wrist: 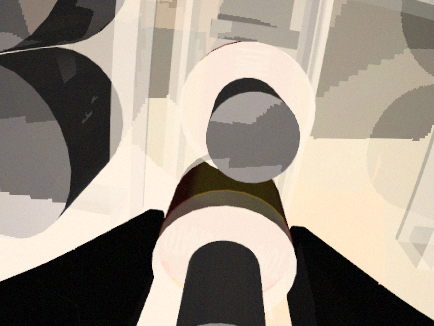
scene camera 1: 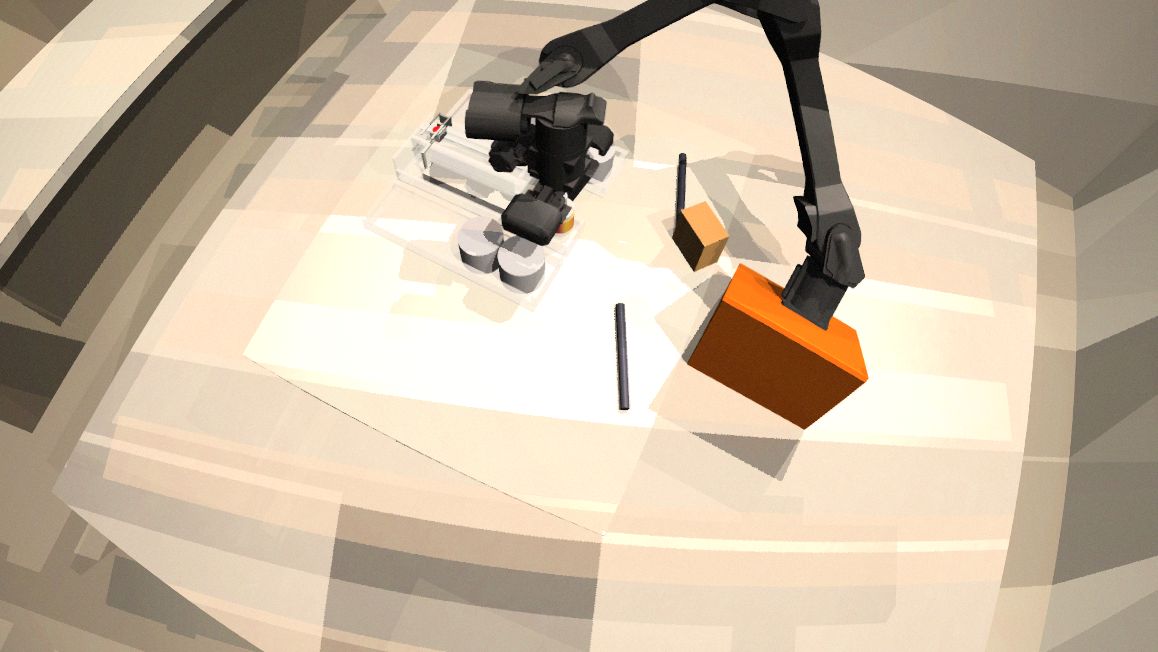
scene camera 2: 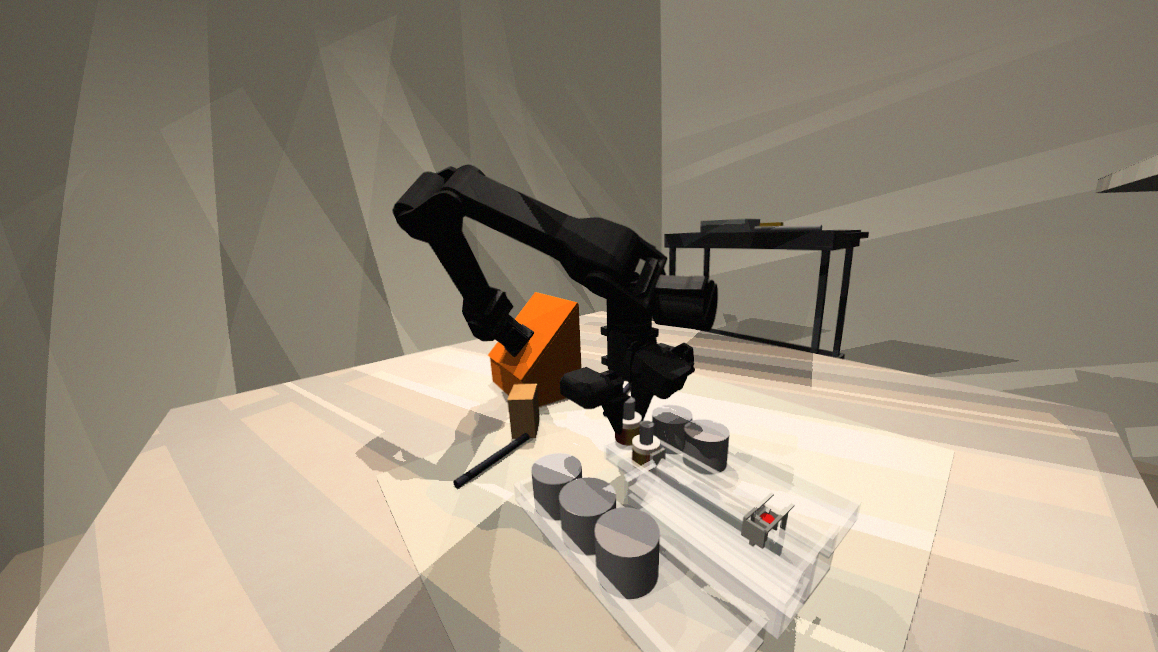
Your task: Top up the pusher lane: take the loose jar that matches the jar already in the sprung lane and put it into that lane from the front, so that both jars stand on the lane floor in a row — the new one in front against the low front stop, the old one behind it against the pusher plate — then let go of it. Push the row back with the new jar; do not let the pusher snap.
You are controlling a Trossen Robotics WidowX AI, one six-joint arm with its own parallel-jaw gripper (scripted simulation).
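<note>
I can see my gripper, which shows in the wrist view and in scene camera 1 as well. A tan block is part of what I see, and so is a clear sprung lane.
</note>
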